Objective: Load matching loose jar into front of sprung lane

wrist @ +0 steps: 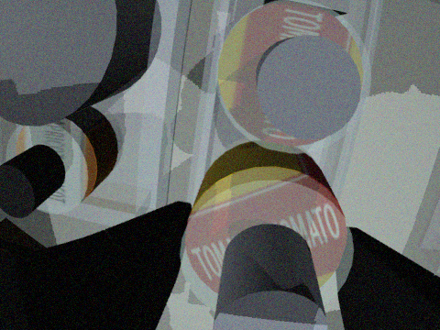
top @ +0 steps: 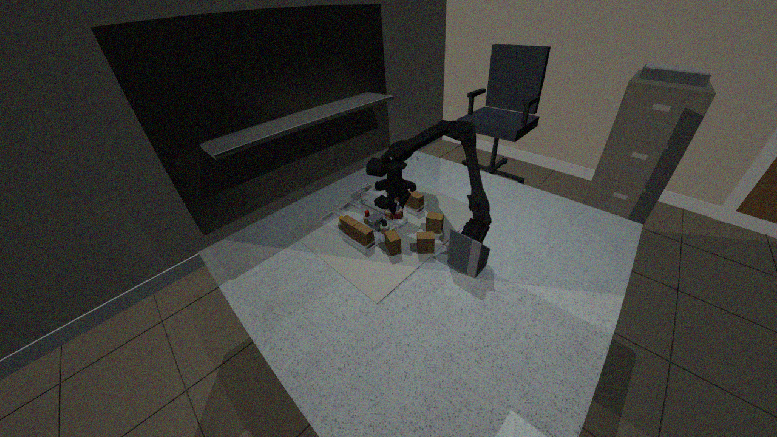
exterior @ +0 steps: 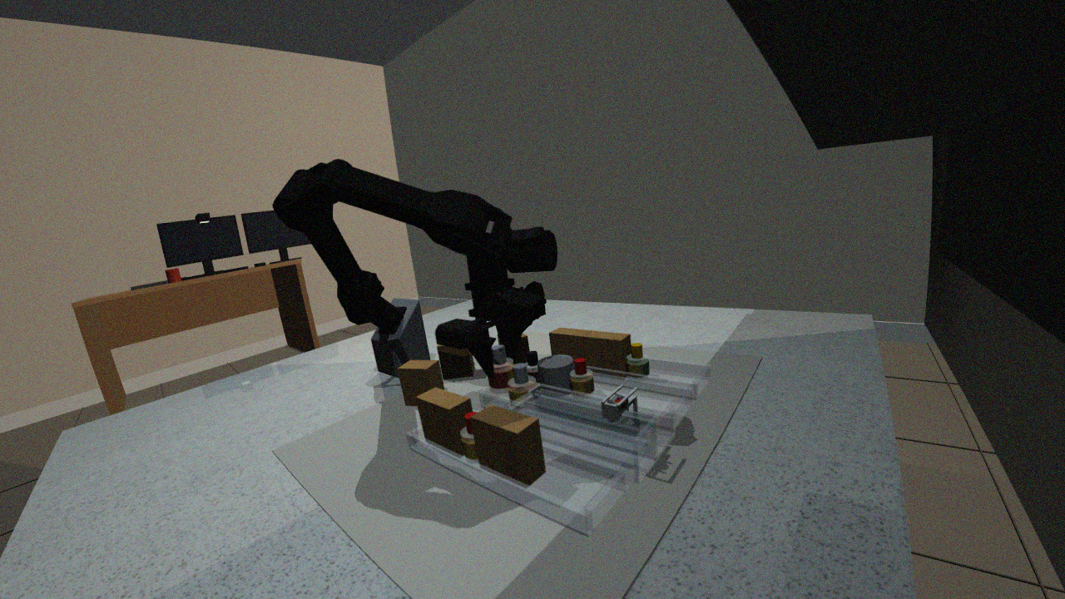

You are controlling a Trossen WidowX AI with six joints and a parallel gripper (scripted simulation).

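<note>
Right now the wide grey can is 50 mm ahead of my gripper tip, 80 mm to the left of it and 30 mm below it. From my gripper tip the other things lie so: clear-walled lane 150 mm ahead, 40 mm to the right, 40 mm below.
</note>
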